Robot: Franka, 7 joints.
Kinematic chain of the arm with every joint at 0, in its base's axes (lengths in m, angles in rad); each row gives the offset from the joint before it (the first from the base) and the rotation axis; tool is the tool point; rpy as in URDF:
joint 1: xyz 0 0 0.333 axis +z
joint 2: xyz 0 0 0 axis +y
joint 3: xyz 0 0 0.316 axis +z
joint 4: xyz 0.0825 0 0 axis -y
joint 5: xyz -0.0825 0 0.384 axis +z
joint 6: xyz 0 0 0 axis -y
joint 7: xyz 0.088 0 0 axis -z
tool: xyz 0 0 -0.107 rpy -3.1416 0 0
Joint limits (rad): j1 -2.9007..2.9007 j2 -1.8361..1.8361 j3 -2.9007..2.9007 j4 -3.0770..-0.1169 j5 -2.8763..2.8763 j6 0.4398..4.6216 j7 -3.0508..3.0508
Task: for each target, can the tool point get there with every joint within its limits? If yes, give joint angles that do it. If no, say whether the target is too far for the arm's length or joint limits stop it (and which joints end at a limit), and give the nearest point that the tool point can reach.
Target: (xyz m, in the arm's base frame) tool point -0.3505 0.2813 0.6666
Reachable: yes | joints 0.6055 0.8998 2.3823 -2.1745 -1.6666 1.8540 -1.6793
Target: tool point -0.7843 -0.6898 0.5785
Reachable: no: too far | nearest point -0.6271 -0.5515 0.5293 | short by 0.215 m
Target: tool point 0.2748 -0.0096 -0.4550
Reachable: no: joint limits stop it (at a limit: joint 2) | nearest point 0.2761 -0.0096 -0.3607 | short by 0.094 m
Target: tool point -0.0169 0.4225 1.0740
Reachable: yes | joints -1.9612 -0.7183 -0.6619 -0.5031 -1.3601 2.3255 -1.8449
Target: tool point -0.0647 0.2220 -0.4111
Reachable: no: joint limits stop it (at a limit: joint 2) | nearest point -0.0660 0.2265 -0.3587 | short by 0.053 m
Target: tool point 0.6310 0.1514 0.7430
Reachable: yes | joints -2.0224 -1.0099 1.4231 -1.0994 -0.7610 1.8649 1.3580
